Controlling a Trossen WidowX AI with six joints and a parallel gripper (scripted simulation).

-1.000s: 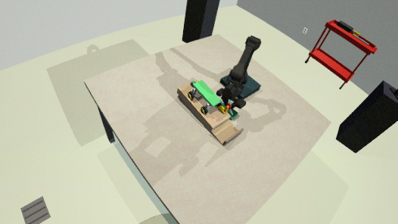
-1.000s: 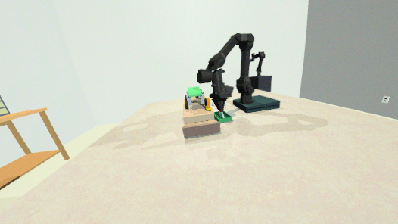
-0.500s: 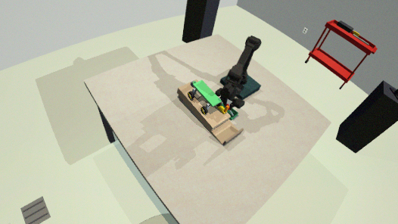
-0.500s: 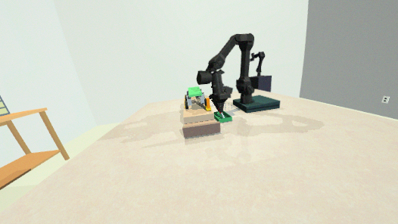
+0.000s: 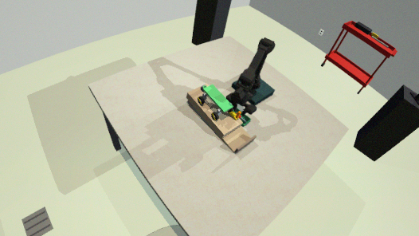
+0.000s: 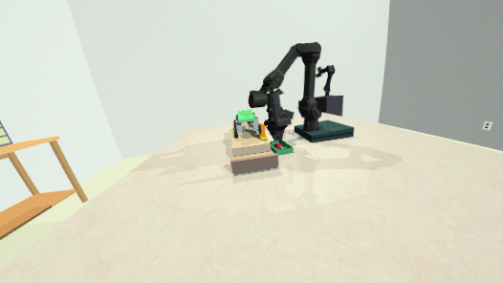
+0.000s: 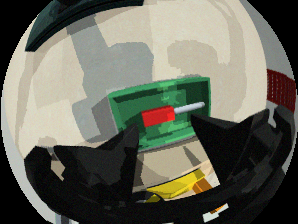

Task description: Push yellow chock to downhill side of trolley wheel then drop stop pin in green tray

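Now: the red-headed stop pin 2 cm to the left of my gripper tip and 2 cm below it. Round my gripper tip: yellow chock: 7 cm ahead, 5 cm above; green tray: 4 cm below, 1 cm to the left; green-topped trolley: 12 cm to the right, 10 cm ahead, 8 cm above.
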